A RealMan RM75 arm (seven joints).
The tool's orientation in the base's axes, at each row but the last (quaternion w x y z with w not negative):
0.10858 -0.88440 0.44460 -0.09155
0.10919 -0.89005 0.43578 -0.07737
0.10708 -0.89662 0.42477 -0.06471
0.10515 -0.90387 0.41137 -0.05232
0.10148 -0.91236 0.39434 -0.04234
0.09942 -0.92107 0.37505 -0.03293
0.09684 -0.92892 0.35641 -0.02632
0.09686 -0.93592 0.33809 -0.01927
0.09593 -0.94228 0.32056 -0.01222
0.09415 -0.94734 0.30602 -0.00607
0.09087 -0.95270 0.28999 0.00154
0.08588 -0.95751 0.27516 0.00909
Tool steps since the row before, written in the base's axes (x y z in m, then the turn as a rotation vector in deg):
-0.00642 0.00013 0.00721 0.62 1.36 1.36
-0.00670 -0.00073 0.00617 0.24 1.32 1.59
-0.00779 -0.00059 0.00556 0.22 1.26 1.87
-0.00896 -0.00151 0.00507 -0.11 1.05 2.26
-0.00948 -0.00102 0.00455 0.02 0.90 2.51
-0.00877 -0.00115 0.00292 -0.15 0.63 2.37
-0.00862 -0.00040 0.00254 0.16 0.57 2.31
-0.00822 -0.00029 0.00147 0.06 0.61 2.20
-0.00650 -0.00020 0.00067 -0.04 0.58 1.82
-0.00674 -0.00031 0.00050 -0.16 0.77 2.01
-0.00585 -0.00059 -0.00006 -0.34 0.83 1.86
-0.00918 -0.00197 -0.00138 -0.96 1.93 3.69
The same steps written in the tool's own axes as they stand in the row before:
-0.00341 0.00287 -0.00856 -0.64 -1.64 -0.99
-0.00323 0.00390 -0.00760 -0.83 -1.39 -1.31
-0.00432 0.00482 -0.00708 -0.79 -1.40 -1.59
-0.00470 0.00635 -0.00677 -0.85 -1.12 -2.06
-0.00577 0.00643 -0.00609 -0.65 -1.16 -2.31
-0.00552 0.00620 -0.00422 -0.58 -0.83 -2.24
-0.00620 0.00545 -0.00357 -0.31 -0.98 -2.15
-0.00619 0.00510 -0.00232 -0.41 -0.92 -2.05
-0.00507 0.00394 -0.00124 -0.45 -0.77 -1.69
-0.00532 0.00406 -0.00101 -0.67 -0.89 -1.85
-0.00454 0.00373 -0.00033 -0.84 -0.81 -1.70
-0.00666 0.00671 0.00075 -2.07 -1.69 -3.34

